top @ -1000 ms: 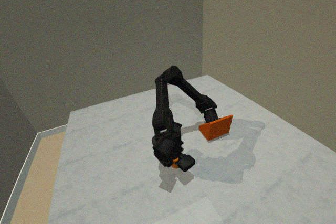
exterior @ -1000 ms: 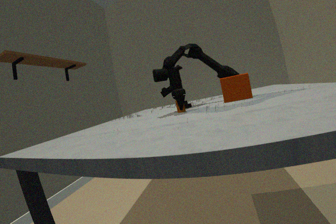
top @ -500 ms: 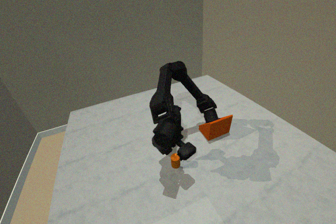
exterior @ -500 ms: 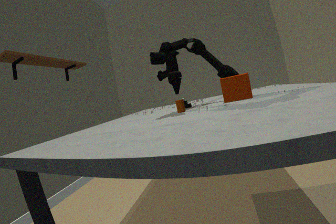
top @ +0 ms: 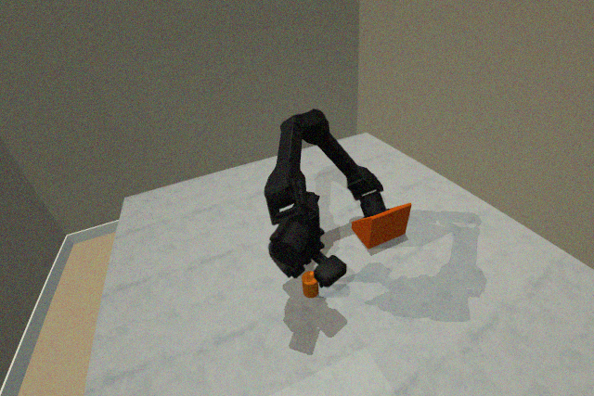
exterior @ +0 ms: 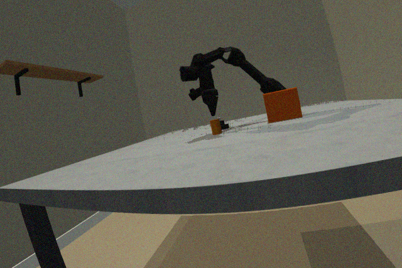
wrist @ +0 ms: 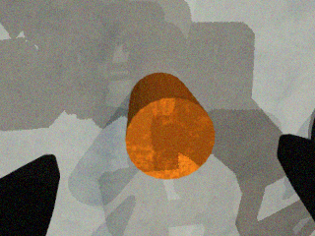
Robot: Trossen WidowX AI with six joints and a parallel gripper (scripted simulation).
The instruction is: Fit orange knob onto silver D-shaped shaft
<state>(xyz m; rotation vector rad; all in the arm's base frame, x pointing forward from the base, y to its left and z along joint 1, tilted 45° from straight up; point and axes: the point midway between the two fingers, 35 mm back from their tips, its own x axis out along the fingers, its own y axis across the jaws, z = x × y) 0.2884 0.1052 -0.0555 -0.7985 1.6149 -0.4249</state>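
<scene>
Right now the orange knob is 3 cm below my gripper tip. From my gripper tip the other things lie so: round dark pedestal: 1 cm ahead, 17 cm to the right, 5 cm below.
</scene>
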